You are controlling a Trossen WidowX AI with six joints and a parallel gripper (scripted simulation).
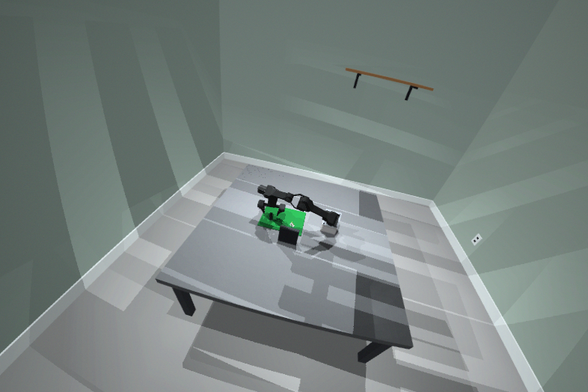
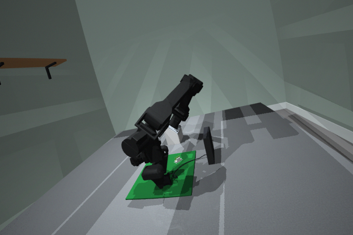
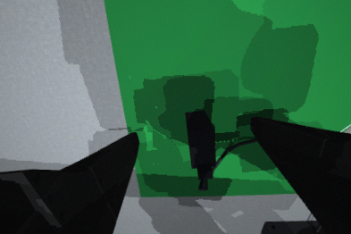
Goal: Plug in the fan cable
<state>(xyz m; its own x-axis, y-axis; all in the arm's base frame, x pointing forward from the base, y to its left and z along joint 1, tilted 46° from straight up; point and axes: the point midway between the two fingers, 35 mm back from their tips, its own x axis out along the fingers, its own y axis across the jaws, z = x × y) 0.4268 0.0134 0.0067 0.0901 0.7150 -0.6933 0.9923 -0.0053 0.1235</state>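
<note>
Right now the black plug is 10 mm behind my gripper tip and 10 mm to the left of it. Also, from my gripper tip: black fan (160 mm behind, 170 mm to the left, 30 mm above); green board (90 mm behind, 20 mm to the right, 40 mm below).
</note>
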